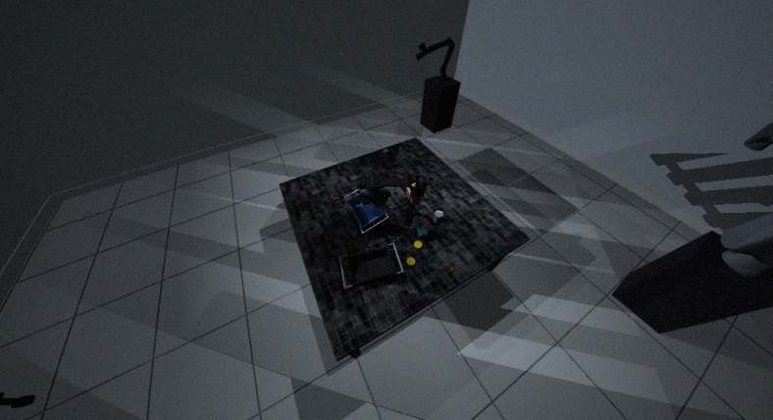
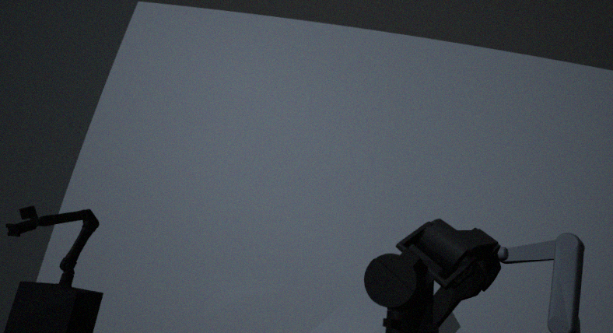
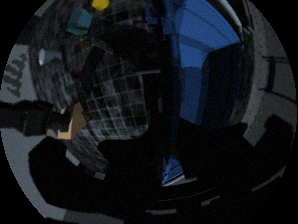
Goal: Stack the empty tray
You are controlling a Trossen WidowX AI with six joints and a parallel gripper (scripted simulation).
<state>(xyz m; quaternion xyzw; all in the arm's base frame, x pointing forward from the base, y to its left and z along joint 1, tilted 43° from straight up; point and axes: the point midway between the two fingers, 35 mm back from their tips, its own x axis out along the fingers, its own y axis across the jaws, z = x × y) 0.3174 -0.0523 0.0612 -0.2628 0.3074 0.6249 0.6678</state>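
The blue tray lies 7 cm ahead of my gripper tip, 1 cm to the right of it and 1 cm above it. Also, from my gripper tip: teal block 17 cm behind, 28 cm to the left, 9 cm below; then pale disc 33 cm behind, 24 cm to the left, 8 cm below.
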